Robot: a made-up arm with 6 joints.
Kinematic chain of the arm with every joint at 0, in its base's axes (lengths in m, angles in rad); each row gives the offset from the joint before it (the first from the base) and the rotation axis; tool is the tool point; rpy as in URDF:
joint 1: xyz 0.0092 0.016 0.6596 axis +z
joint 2: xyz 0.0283 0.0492 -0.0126 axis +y
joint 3: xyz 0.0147 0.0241 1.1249 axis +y
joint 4: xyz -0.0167 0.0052 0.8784 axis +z
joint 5: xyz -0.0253 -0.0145 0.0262 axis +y
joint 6: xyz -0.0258 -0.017 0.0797 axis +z
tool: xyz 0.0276 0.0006 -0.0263 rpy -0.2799 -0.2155 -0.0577
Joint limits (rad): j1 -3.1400..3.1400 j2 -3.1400..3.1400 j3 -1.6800..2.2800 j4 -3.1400..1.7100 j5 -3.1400..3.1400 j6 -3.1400..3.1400
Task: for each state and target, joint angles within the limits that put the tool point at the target. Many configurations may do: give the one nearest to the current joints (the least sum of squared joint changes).
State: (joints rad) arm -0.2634 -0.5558 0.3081 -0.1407 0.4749 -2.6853
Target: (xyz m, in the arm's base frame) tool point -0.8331 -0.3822 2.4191
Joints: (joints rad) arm 0.4816 -0.7779 0.6589 -0.0821 0.4837 -2.6510
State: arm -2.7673 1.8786 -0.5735 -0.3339 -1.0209 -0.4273
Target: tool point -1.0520 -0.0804 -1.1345
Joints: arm -3.1063 2.6718 -0.0404 -0.3057 -0.9143 -0.4105
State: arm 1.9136 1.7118 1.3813 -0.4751 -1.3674 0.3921
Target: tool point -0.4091 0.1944 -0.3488
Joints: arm 2.5039 1.8752 2.1601 -0.5908 -1.3719 0.4302
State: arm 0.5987 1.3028 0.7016 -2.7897 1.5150 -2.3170
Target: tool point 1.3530 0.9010 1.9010
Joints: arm 0.5091 0.6614 0.5678 -2.7812 1.5577 -2.3035
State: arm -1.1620 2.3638 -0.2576 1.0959 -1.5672 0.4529
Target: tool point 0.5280 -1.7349 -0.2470
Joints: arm -1.2826 2.1553 -0.2528 1.0956 -1.5327 0.4446
